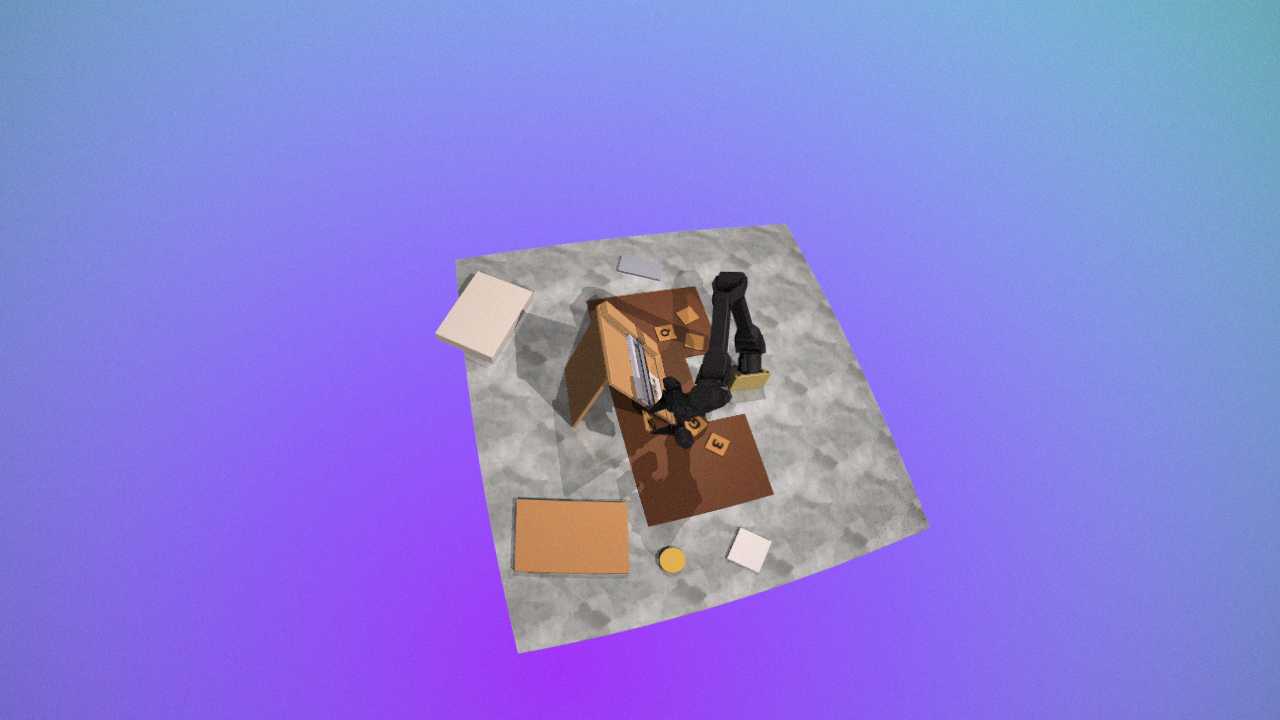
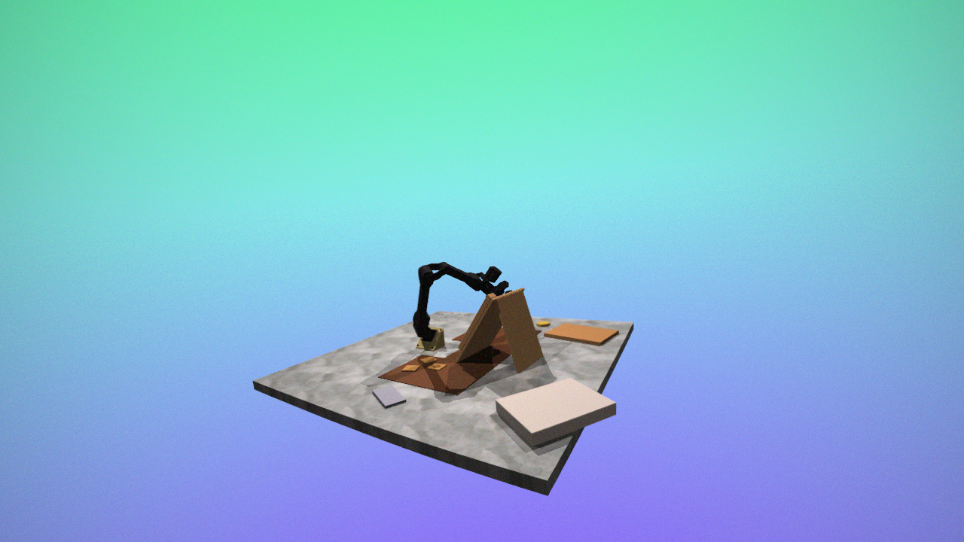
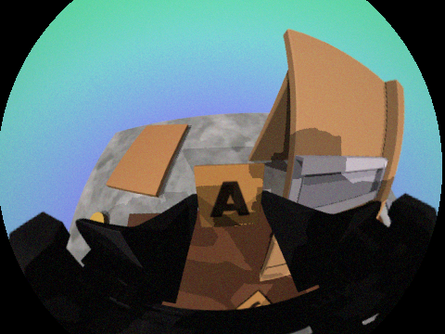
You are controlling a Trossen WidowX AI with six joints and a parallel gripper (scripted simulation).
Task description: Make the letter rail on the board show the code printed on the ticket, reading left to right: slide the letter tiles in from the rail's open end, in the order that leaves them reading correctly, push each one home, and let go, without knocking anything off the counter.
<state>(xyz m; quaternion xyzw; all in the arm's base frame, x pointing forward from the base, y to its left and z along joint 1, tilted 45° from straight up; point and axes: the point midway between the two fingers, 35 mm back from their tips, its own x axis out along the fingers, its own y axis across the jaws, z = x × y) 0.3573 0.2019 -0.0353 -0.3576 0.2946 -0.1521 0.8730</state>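
The white ticket is 140 mm to the right of my gripper tip, 80 mm below it and 60 mm behind it. From my gripper tip the other things lie so: orange panel (240 mm ahead, 230 mm to the left, 160 mm below); brown mat (180 mm behind, 160 mm to the right, 160 mm below); yellow disc (350 mm to the left, 150 mm below, 10 mm behind).
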